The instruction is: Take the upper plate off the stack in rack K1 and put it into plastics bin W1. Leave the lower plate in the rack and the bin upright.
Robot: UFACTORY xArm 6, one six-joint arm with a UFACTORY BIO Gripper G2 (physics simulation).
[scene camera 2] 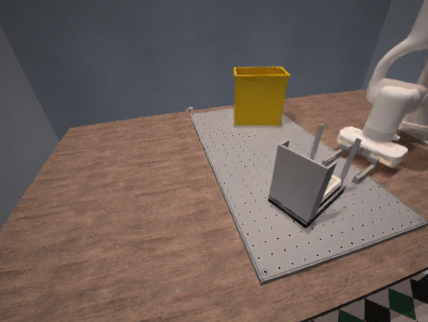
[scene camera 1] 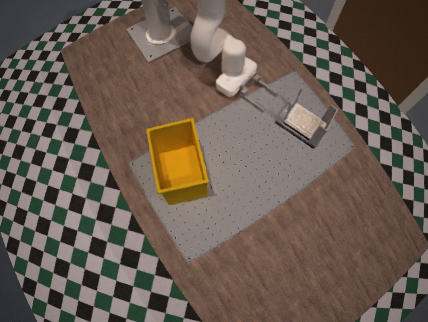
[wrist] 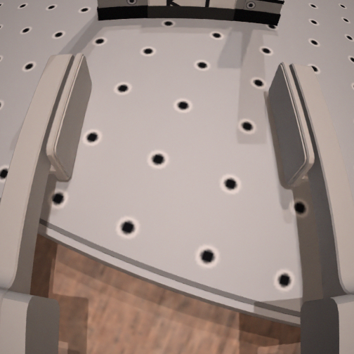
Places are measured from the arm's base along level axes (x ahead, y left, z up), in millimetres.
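Where they show: end effector, tool point: point(scene camera 1: 265, 98); arm's base, origin of the base link: point(scene camera 2: 413, 122) point(scene camera 1: 160, 34).
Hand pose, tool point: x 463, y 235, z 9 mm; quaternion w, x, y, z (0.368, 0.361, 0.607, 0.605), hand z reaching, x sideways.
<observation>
Things, the pixels of their centre, and the offset from my tool point. Level surfaces: height alone.
- Rack K1, body centre: point(scene camera 2: 315, 171) point(scene camera 1: 306, 116) dx +134, dy +71, dz +64 mm
- pale plate, body centre: point(scene camera 2: 308, 185) point(scene camera 1: 306, 122) dx +143, dy +77, dz +30 mm
- yellow plastics bin W1, body centre: point(scene camera 1: 179, 165) point(scene camera 2: 257, 96) dx +135, dy -360, dz +80 mm
- grey board, its level: dz -10 mm
- wooden table, its level: dz -23 mm
Rack K1 point(scene camera 1: 319, 136) point(scene camera 2: 300, 182) point(wrist: 122, 13) stands upright near one end of the grey perforated board, its label cut off at the top of the wrist view. A pale plate point(scene camera 1: 303, 120) point(scene camera 2: 332, 187) shows on top in the rack; the lower plate cannot be told apart beneath it. The yellow plastics bin W1 point(scene camera 1: 187, 194) point(scene camera 2: 258, 100) stands upright near the other end and looks empty in scene camera 1. My gripper point(scene camera 1: 270, 102) point(scene camera 2: 340, 170) point(wrist: 182, 100) is shut and empty, its fingers parallel with a wide gap between them. It is beside the rack, apart from it, pointing towards it.
The grey board point(scene camera 1: 240, 175) point(scene camera 2: 230, 165) point(wrist: 170, 200) lies on the wooden table point(scene camera 1: 300, 240) point(scene camera 2: 125, 215) point(wrist: 150, 310). The rack's thin upright posts point(scene camera 2: 316, 142) rise on the gripper's side, and a tall panel stands on the far side. The arm's base plate point(scene camera 1: 150, 50) is at the table's back.
</observation>
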